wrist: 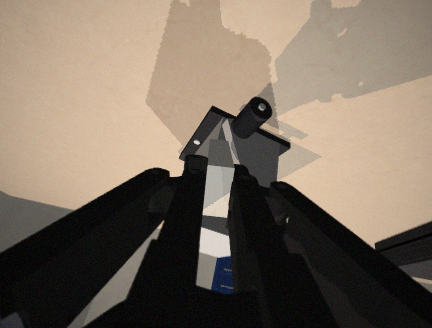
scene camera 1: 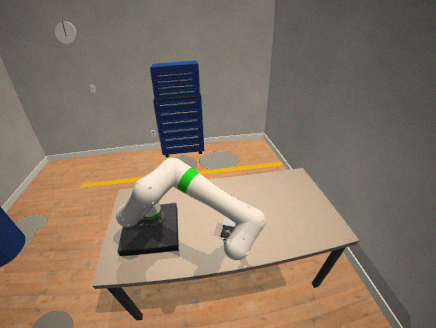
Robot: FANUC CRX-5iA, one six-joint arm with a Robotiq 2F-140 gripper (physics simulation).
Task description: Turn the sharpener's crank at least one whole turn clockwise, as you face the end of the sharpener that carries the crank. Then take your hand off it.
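Pixels of known places: gripper, between the fingertips: (wrist: 216, 157); arm's base, origin of its link: (scene camera 1: 153, 218).
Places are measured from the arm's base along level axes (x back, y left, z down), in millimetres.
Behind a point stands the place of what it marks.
Observation:
The sharpener (scene camera 1: 227, 231) {x -417, y -290, z -36 mm} (wrist: 260, 157) {x -417, y -269, z 18 mm} is a dark grey block on the table, partly hidden by the arm in the scene view and by the fingers in the wrist view. Its crank shows in the wrist view as a thin light grey arm (wrist: 230, 137) and a round black handle (wrist: 252, 117) {x -422, y -337, z 12 mm} that points up and to the right. My gripper (wrist: 216, 157) {x -448, y -322, z -20 mm} is shut and empty, its pale pads together in front of the sharpener's body. The handle is outside the fingers, above and to the right of the tips. Whether the pads touch the body or the crank arm, I cannot tell.
The table (scene camera 1: 300, 215) {x -982, y -295, z 56 mm} carries the robot's black base plate (scene camera 1: 170, 237) {x -82, y -192, z -3 mm} at the left. The white arm (scene camera 1: 215, 195) {x -313, y -400, z -465 mm} reaches over the table to the sharpener. A blue drawer cabinet (scene camera 1: 180, 117) (wrist: 223, 280) stands on the floor by the back wall.

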